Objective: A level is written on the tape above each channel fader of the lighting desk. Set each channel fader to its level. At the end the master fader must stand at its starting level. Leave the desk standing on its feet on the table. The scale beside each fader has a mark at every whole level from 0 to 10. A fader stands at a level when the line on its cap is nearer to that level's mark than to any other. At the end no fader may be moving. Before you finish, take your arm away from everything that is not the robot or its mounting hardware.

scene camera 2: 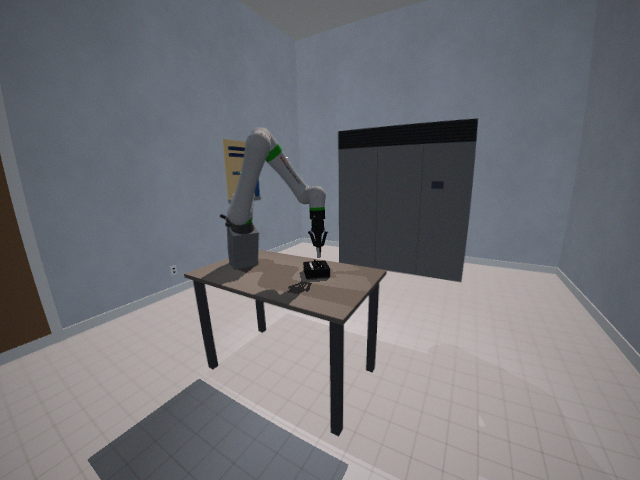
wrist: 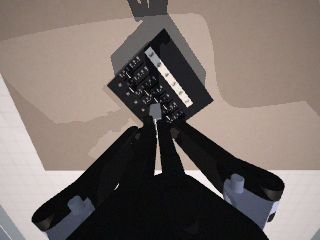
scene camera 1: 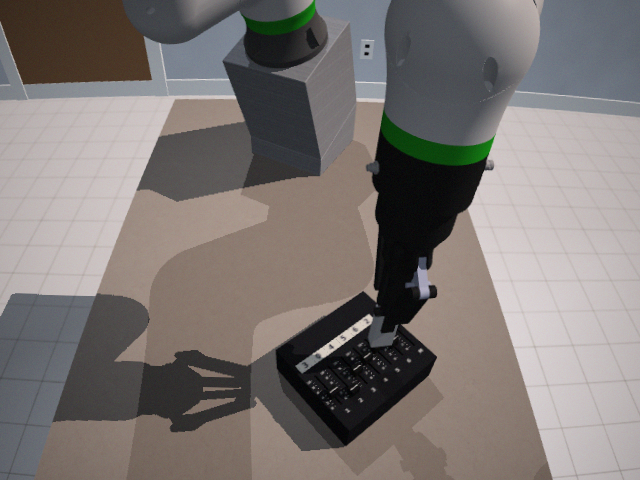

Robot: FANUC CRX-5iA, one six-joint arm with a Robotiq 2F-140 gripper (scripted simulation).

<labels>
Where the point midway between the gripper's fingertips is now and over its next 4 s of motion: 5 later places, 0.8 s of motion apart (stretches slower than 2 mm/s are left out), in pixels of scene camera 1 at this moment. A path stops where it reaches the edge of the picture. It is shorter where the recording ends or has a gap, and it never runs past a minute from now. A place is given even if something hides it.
My gripper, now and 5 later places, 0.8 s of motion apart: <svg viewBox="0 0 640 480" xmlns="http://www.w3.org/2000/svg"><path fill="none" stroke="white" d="M379 341L383 317L384 313L382 317L381 323L380 325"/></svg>
</labels>
